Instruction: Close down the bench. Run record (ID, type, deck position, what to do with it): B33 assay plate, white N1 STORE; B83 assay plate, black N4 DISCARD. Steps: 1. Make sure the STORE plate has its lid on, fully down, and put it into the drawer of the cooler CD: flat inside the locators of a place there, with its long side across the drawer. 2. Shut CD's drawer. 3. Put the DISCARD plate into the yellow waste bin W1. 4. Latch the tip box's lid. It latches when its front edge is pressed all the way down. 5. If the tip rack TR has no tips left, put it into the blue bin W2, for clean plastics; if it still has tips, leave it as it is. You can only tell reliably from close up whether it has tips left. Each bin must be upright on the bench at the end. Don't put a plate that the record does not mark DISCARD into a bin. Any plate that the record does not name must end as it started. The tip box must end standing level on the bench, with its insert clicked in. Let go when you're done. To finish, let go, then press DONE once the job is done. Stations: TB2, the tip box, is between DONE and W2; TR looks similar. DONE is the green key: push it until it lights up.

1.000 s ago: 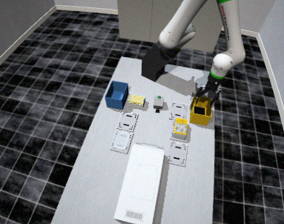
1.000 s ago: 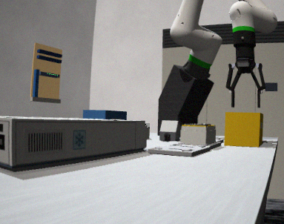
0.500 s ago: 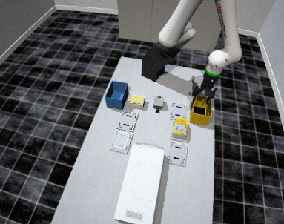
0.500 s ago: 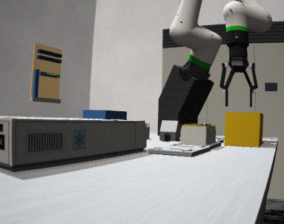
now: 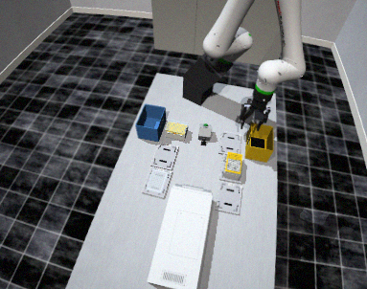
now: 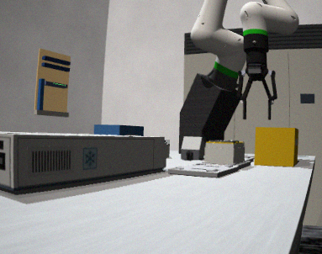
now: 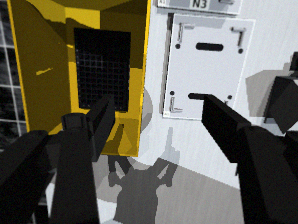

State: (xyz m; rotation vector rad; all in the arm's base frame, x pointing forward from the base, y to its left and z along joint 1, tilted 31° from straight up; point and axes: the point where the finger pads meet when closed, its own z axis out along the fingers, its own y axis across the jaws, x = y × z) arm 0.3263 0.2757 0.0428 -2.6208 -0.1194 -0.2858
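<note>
The green done key lies 250 mm to the right of my hand, 110 mm below it and 20 mm behind it. The rest, counted from my hand: black assay plate: 160 mm below, 90 mm to the left; yellow-topped tip holder: 190 mm ahead, 120 mm below, 50 mm to the right; yellow bin W1: 140 mm below, 80 mm to the left, 10 mm ahead.
</note>
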